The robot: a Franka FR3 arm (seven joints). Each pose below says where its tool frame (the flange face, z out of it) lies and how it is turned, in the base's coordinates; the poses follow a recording.
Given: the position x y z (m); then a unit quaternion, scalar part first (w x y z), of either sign.
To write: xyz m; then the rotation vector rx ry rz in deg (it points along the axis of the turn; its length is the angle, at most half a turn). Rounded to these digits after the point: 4 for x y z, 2 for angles.
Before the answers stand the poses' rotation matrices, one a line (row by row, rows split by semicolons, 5 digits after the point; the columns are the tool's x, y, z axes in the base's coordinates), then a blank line. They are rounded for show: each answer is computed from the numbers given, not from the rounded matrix.
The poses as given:
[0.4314, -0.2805, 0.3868, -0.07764, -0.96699, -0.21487, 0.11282]
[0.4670, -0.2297, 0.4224, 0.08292, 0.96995, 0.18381, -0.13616]
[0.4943, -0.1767, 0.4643, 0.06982, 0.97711, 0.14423, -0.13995]
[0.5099, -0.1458, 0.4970, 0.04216, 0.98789, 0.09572, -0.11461]
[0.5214, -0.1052, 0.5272, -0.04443, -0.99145, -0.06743, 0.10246]
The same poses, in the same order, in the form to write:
0.88220 0.43308 -0.18483; 0.39804 -0.89561 -0.19864; -0.25156 0.10167 -0.96249
0.89535 0.37915 -0.23365; 0.33399 -0.91868 -0.21091; -0.29462 0.11080 -0.94917
0.91922 0.30140 -0.25335; 0.26231 -0.94865 -0.17681; -0.29363 0.09607 -0.95108
0.95540 0.19879 -0.21837; 0.17946 -0.97812 -0.10524; -0.23451 0.06136 -0.97017
0.96991 0.14281 -0.19718; 0.12460 -0.98696 -0.10192; -0.20916 0.07428 -0.97506

[0.4314, -0.2805, 0.3868, 165.95, 36.87, -19.36]
[0.4670, -0.2297, 0.4224, 165.94, 31.45, -23.29]
[0.4943, -0.1767, 0.4643, 168.47, 24.87, -24.13]
[0.5099, -0.1458, 0.4970, 173.20, 16.78, -20.09]
[0.5214, -0.1052, 0.5272, 173.58, 11.81, -17.94]

